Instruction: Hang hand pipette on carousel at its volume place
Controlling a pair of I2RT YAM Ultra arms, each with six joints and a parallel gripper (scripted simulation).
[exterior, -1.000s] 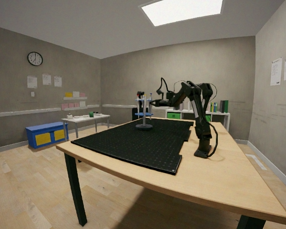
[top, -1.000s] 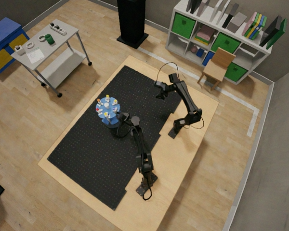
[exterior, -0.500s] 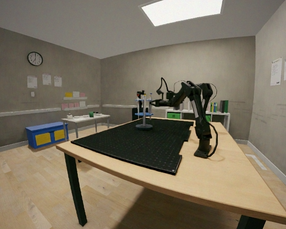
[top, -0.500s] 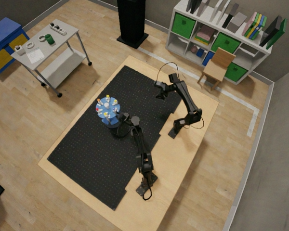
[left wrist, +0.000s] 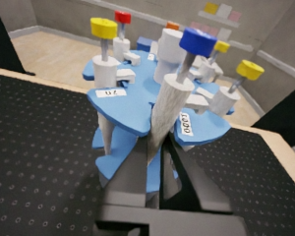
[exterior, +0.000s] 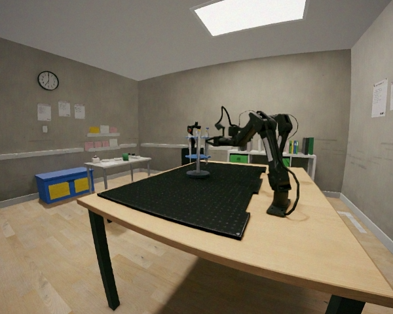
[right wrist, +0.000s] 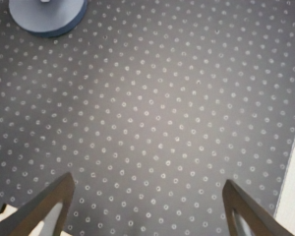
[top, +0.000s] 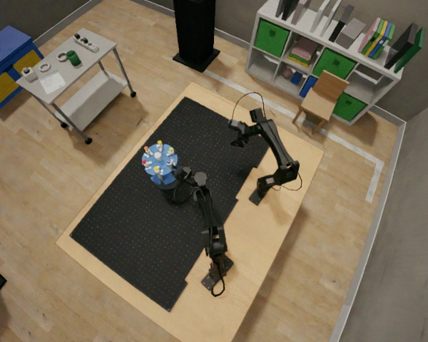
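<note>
The white hand pipette lies 3 cm below my left hand and 1 cm to the right of it.
</note>
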